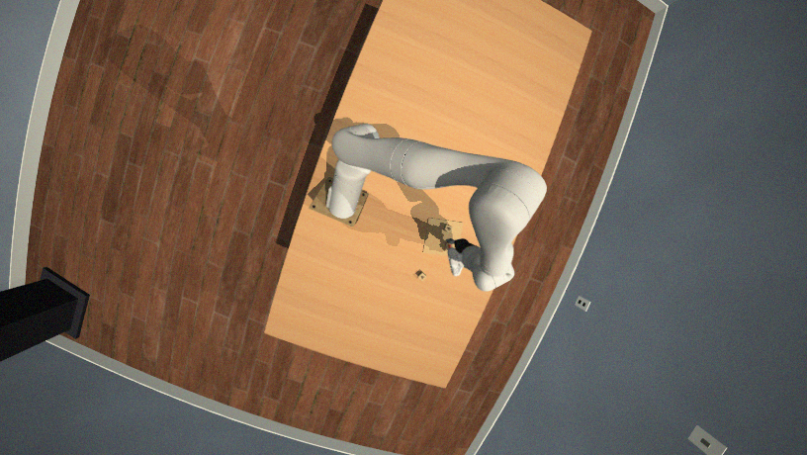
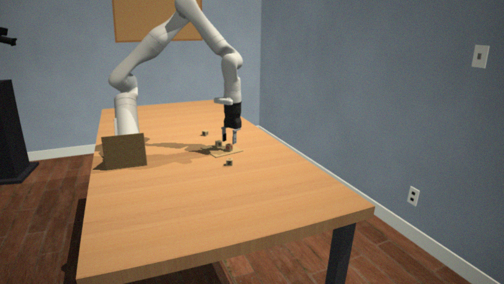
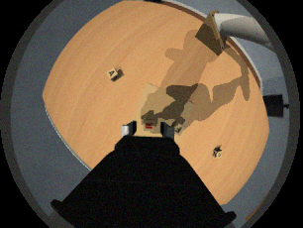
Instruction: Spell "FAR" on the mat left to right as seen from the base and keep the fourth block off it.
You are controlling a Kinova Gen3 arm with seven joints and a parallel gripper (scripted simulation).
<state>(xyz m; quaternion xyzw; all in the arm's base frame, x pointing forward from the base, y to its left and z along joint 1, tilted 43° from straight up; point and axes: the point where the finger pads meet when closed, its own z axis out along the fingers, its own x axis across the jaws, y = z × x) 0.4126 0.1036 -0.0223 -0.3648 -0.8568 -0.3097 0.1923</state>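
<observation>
The tan mat lies 5 cm below my hand, 3 cm behind it and 2 cm to the left of it.
</observation>
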